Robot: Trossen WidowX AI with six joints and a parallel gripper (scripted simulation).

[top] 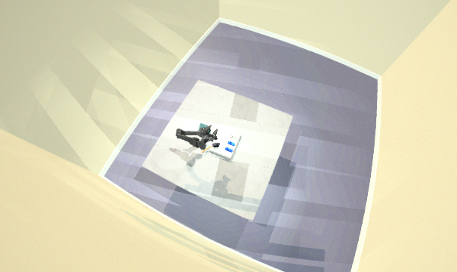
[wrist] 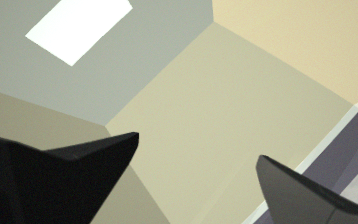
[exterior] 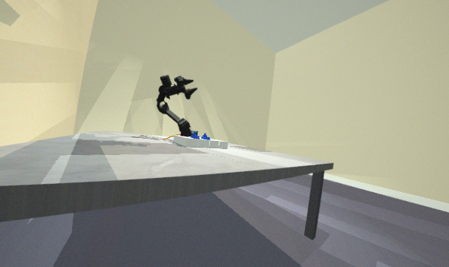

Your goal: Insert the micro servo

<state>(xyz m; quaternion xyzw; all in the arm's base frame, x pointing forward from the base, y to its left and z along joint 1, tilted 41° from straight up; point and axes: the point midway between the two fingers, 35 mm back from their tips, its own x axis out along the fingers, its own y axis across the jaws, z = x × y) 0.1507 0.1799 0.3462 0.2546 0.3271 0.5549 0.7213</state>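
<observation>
Right now the deck is 41 cm below my gripper tip, 6 cm to the left of it and 3 cm ahead of it.
</observation>
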